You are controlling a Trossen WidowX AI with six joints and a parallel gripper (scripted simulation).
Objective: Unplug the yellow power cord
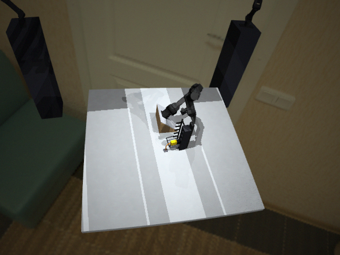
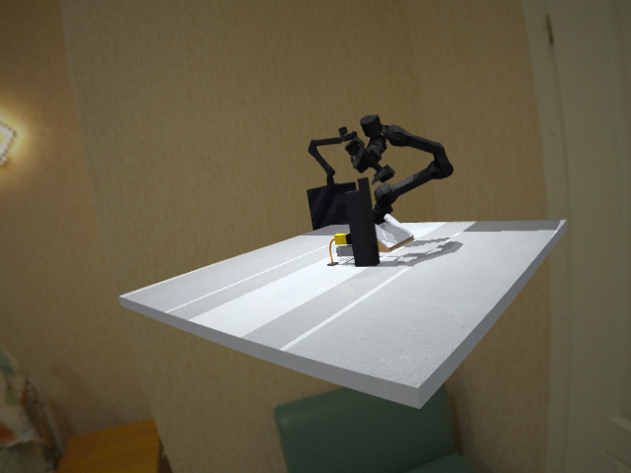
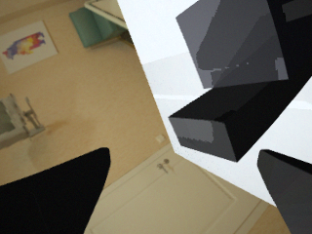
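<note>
The yellow plug is 20 cm below my gripper tip and 11 cm to the right of it.
</note>
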